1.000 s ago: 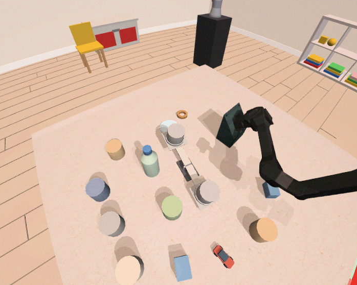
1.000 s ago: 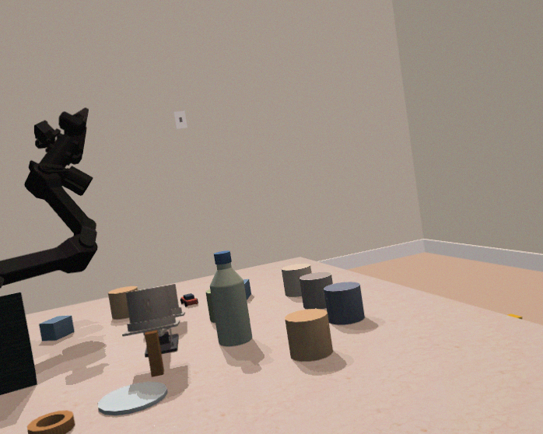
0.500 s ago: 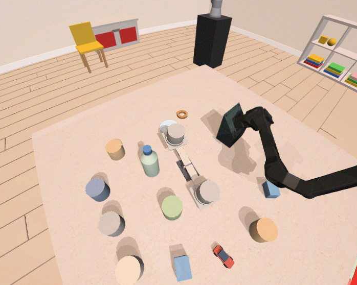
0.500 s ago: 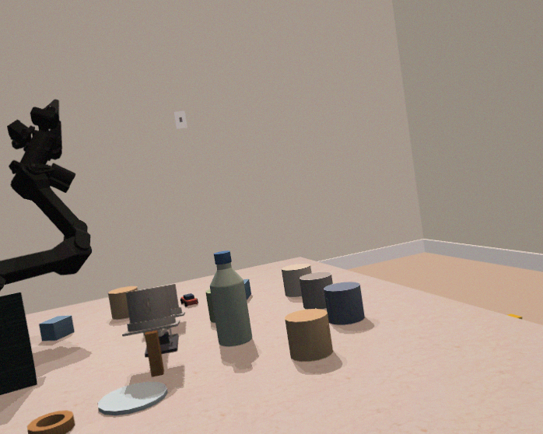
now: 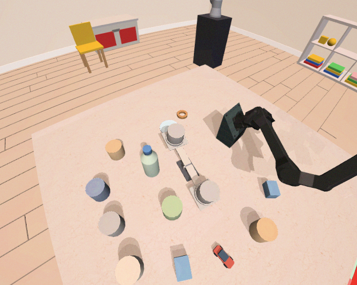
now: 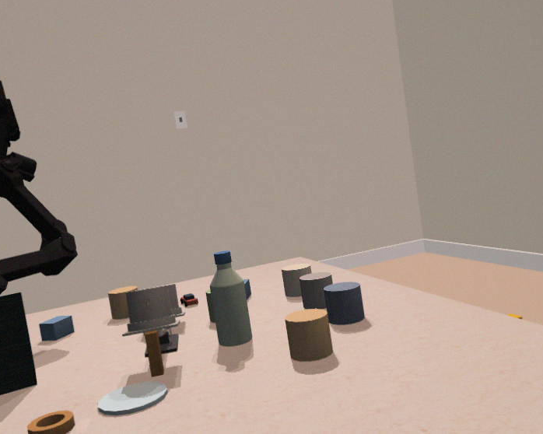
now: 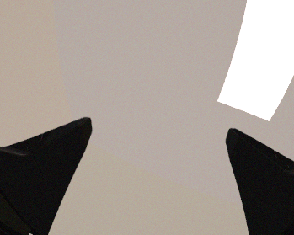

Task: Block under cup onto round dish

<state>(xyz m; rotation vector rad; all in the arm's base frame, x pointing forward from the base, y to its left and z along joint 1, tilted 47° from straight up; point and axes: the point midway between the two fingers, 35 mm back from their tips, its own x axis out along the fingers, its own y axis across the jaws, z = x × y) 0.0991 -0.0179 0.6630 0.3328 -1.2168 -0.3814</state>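
The pale block lies 570 mm below my gripper tip, 380 mm to the right of it and 240 mm ahead of it. Round my gripper tip: balance 570 mm below, 510 mm to the right, 210 mm ahead; green cylinder 570 mm below, 430 mm to the right, 350 mm ahead; red toy car 590 mm below, 340 mm ahead, 200 mm to the right.
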